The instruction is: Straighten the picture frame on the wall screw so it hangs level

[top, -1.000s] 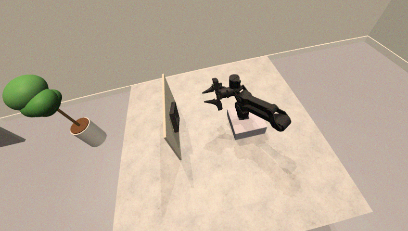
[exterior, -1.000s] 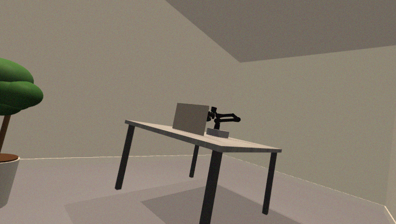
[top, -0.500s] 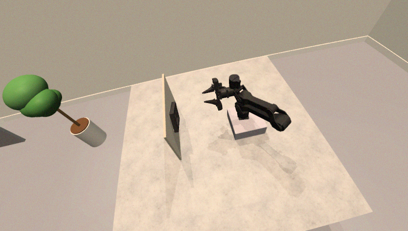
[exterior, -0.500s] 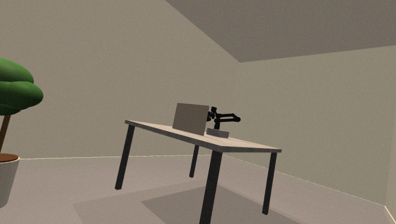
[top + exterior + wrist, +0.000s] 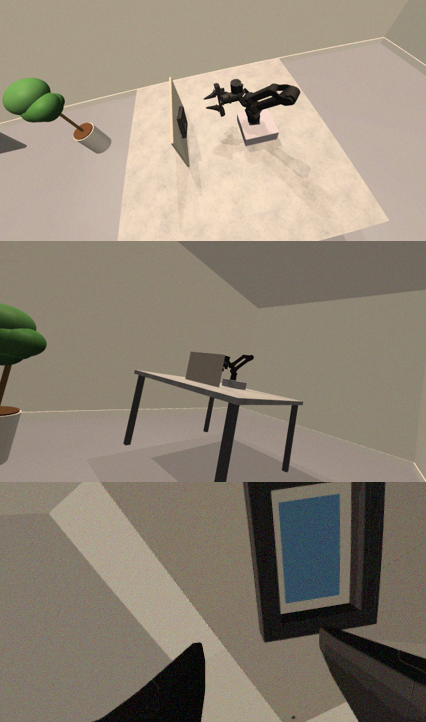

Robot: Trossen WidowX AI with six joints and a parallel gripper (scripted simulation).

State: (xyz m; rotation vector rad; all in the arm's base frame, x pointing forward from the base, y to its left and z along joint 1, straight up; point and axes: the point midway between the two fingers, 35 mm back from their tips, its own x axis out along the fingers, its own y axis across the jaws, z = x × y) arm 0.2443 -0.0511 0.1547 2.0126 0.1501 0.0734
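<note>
Right now my gripper tip is 15 cm short of the picture frame, 8 cm above it and 5 cm to the right of it. Round my gripper tip: wall panel (17 cm ahead, 9 cm below, 4 cm to the left).
</note>
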